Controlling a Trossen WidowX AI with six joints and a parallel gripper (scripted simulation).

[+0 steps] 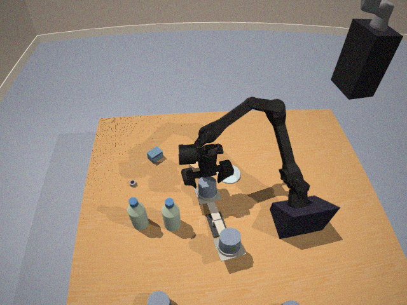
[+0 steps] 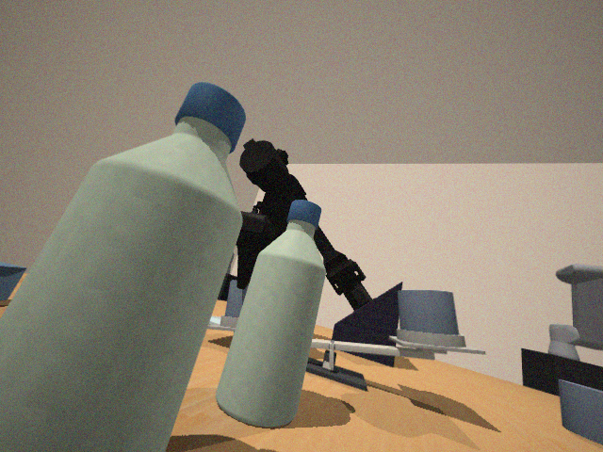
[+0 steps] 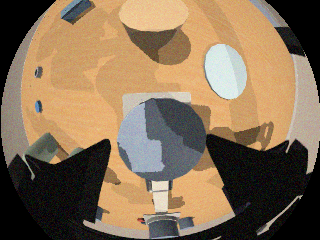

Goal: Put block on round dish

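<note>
The pale green block lies 4 cm below my gripper tip. Also, from my gripper tip: grey-blue cup: 1 cm behind, 27 cm to the left, 3 cm above; then tan cylinder: 1 cm behind, 15 cm to the right, 4 cm below; then pale blue round dish: 12 cm behind, 8 cm to the right, 7 cm below.
</note>
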